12 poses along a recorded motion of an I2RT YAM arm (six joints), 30 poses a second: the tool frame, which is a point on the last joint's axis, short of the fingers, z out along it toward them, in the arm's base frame.
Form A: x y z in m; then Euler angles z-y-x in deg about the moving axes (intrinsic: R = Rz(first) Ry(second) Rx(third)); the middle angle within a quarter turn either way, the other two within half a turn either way.
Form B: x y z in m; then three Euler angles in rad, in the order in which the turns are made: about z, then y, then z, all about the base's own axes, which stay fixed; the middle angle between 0 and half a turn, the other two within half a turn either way. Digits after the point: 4 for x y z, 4 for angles.
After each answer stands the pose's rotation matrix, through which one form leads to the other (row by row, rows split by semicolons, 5 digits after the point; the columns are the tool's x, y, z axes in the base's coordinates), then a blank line. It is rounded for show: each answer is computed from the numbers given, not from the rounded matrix.
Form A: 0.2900 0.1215 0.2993 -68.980 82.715 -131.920
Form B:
0.2900 0.1215 0.2993 -0.0948 1.6556 1.0945
0.04548 -0.88838 0.45686; -0.11837 0.44932 0.88550; -0.99193 -0.09435 -0.08472

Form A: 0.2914 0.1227 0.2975 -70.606 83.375 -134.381
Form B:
0.2914 0.1227 0.2975 -0.0828 1.6516 1.1097
0.03831 -0.89548 0.44345; -0.10882 0.43740 0.89266; -0.99332 -0.08246 -0.08069

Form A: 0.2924 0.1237 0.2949 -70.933 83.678 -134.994
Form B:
0.2924 0.1237 0.2949 -0.0782 1.6487 1.1150
0.03597 -0.89786 0.43882; -0.10407 0.43335 0.89520; -0.99392 -0.07787 -0.07786

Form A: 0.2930 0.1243 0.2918 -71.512 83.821 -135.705
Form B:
0.2930 0.1243 0.2918 -0.0755 1.6479 1.1175
0.03413 -0.89898 0.43666; -0.10208 0.43149 0.89632; -0.99419 -0.07517 -0.07704

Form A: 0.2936 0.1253 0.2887 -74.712 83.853 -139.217
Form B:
0.2936 0.1253 0.2887 -0.0702 1.6520 1.1230
0.02823 -0.90163 0.43158; -0.10329 0.42681 0.89842; -0.99425 -0.06994 -0.08108

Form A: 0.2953 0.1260 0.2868 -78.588 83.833 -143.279
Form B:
0.2953 0.1260 0.2868 -0.0645 1.6570 1.1263
0.02126 -0.90333 0.42842; -0.10530 0.42411 0.89947; -0.99421 -0.06423 -0.08611

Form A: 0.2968 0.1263 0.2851 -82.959 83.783 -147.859
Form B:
0.2968 0.1263 0.2851 -0.0579 1.6626 1.1301
0.01327 -0.90519 0.42481; -0.10748 0.42109 0.90063; -0.99412 -0.05761 -0.09170

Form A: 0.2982 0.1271 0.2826 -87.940 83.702 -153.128
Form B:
0.2982 0.1271 0.2826 -0.0498 1.6688 1.1353
0.00394 -0.90759 0.41984; -0.10963 0.41692 0.90231; -0.99396 -0.04958 -0.09785

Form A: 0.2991 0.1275 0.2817 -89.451 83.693 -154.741
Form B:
0.2991 0.1275 0.2817 -0.0471 1.6703 1.1372
0.00105 -0.90841 0.41808; -0.10985 0.41544 0.90296; -0.99395 -0.04688 -0.09935

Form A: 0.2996 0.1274 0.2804 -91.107 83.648 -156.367
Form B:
0.2996 0.1274 0.2804 -0.0446 1.6723 1.1367
-0.00214 -0.90826 0.41839; -0.11062 0.41604 0.90259; -0.99386 -0.04435 -0.10136

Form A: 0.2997 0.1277 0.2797 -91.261 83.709 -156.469
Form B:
0.2997 0.1277 0.2797 -0.0440 1.6714 1.1359
-0.00241 -0.90789 0.41920; -0.10955 0.41692 0.90232; -0.99398 -0.04375 -0.10047

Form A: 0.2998 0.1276 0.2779 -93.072 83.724 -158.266
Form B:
0.2998 0.1276 0.2779 -0.0407 1.6725 1.1358
-0.00586 -0.90785 0.41925; -0.10916 0.41733 0.90217; -0.99401 -0.04048 -0.10155

